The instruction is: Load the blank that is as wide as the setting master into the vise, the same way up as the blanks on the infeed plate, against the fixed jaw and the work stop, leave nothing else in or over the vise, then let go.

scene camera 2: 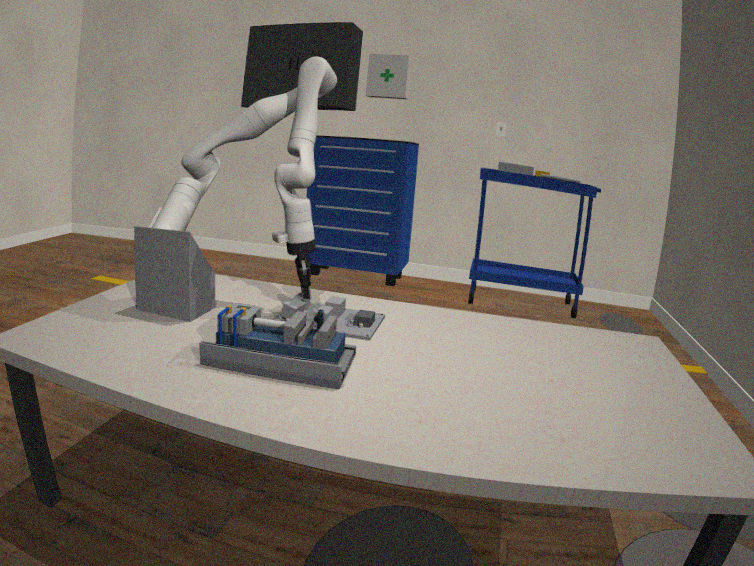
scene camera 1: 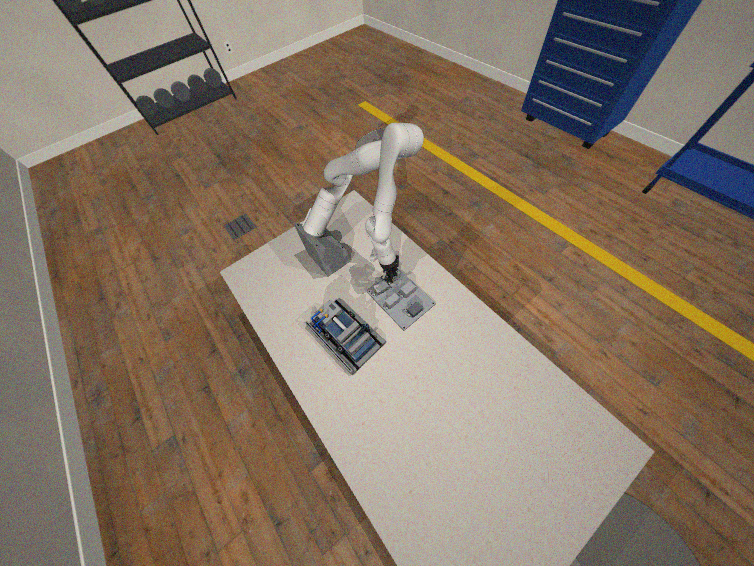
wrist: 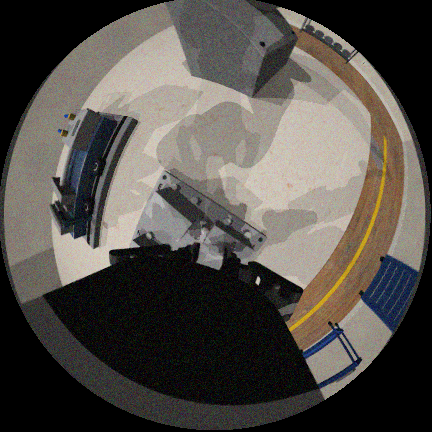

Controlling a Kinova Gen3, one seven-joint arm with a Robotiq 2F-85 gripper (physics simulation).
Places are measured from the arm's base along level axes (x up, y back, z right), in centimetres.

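Pixels of known places: gripper, between the fingertips: (scene camera 2: pixel 306 297) (scene camera 1: pixel 394 278) (wrist: pixel 210 252); arm's base, origin of its link: (scene camera 2: pixel 161 243) (scene camera 1: pixel 312 231).
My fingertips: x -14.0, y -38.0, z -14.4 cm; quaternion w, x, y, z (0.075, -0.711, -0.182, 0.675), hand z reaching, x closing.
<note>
Ahead of a thing's pixels: the offset from my fingertips to its top centre.
The blue and grey vise {dx +5.6, dy -3.6, dz +32.7 cm} (scene camera 1: pixel 343 335) (scene camera 2: pixel 279 337) (wrist: pixel 86 177) stands on the white table, and its jaws hold nothing that I can see. The grey infeed plate {dx -3.5, dy -7.5, dz +3.3 cm} (scene camera 1: pixel 401 318) (scene camera 2: pixel 375 329) (wrist: pixel 160 219) lies beside it and carries several grey blanks {dx +0.1, dy -7.7, dz -1.2 cm} (scene camera 1: pixel 407 289) and a darker block {dx -1.0, dy -16.7, dz +3.6 cm} (scene camera 1: pixel 415 308) (scene camera 2: pixel 364 318). My gripper (scene camera 1: pixel 389 276) (scene camera 2: pixel 305 292) (wrist: pixel 210 252) hangs just above the plate's near end. It is shut on a light grey blank (wrist: pixel 212 257), which shows between the fingertips in the wrist view. I cannot tell the blank's width here.
The grey base pedestal (scene camera 1: pixel 324 249) (scene camera 2: pixel 169 275) (wrist: pixel 238 44) stands behind the plate and the vise. A blue drawer cabinet (scene camera 2: pixel 364 202) and a blue cart (scene camera 2: pixel 482 225) stand on the floor beyond the table.
</note>
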